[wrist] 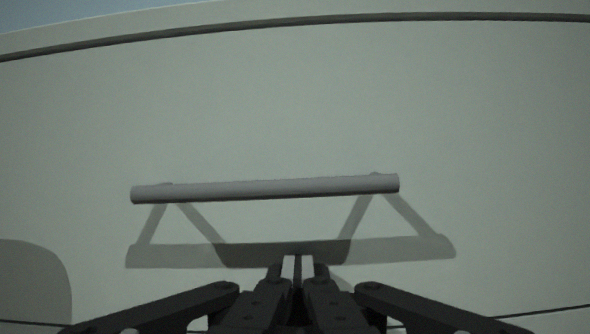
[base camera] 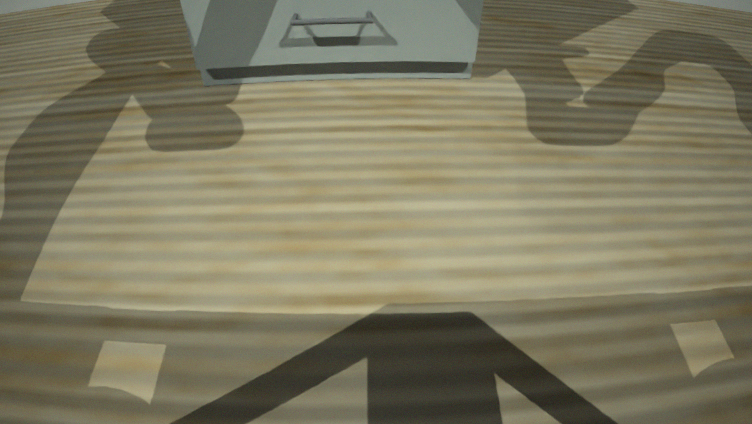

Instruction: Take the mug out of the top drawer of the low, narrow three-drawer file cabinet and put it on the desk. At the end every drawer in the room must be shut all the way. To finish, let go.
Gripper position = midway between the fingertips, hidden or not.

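Observation:
My gripper [wrist: 298, 273] is visible, together with a drawer [wrist: 437, 157].

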